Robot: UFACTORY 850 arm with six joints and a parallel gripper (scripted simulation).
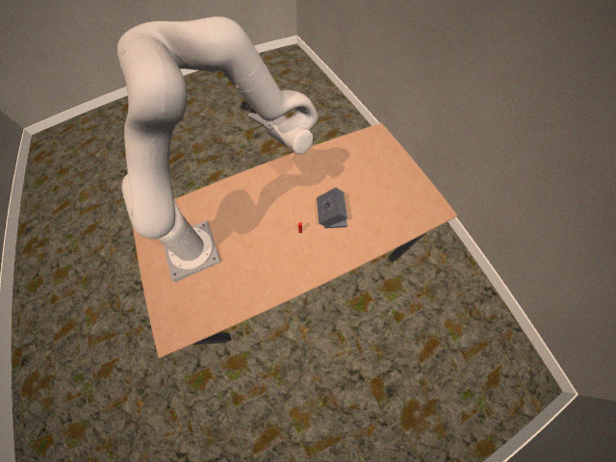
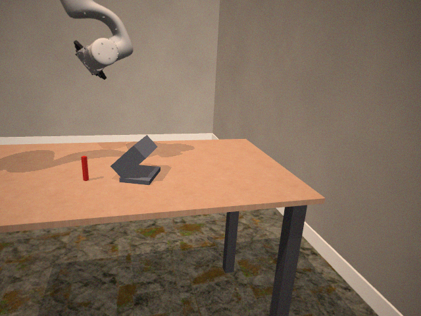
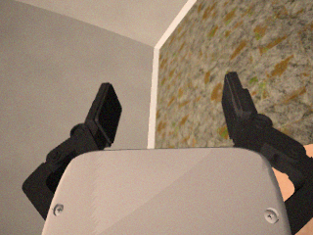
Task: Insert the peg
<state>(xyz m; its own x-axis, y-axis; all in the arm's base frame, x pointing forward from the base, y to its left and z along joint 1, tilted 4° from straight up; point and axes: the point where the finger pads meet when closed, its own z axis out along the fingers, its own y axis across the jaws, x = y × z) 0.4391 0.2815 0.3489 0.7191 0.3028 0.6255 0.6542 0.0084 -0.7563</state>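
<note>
My gripper is now 41 cm to the left of the red peg and 30 cm above it. Round my hand: grey base 41 cm to the right, 34 cm below, 17 cm ahead.
</note>
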